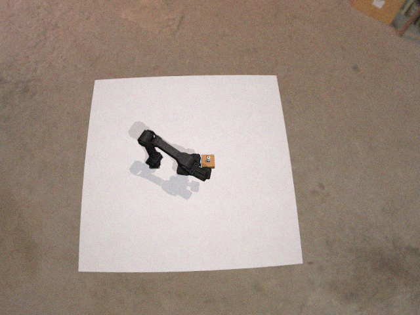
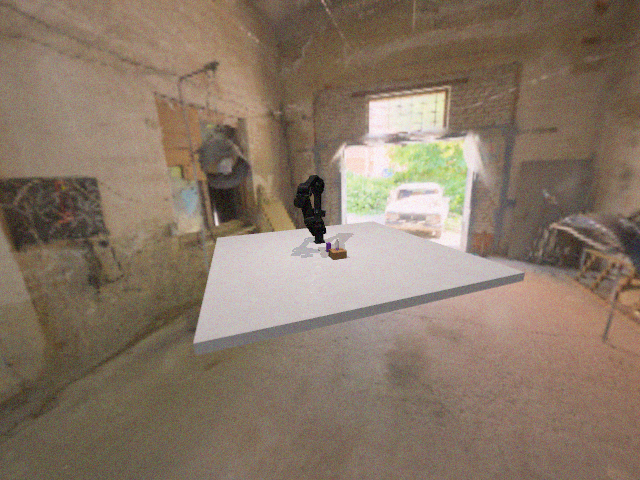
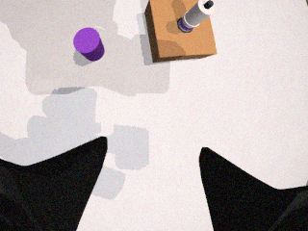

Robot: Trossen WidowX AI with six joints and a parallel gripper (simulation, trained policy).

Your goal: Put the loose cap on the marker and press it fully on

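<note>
The purple cap lies 40 mm behind my gripper tip, 100 mm to the left of it and 90 mm below it. Round my gripper tip: brown holder block (70 mm ahead, 110 mm to the left, 90 mm below).
</note>
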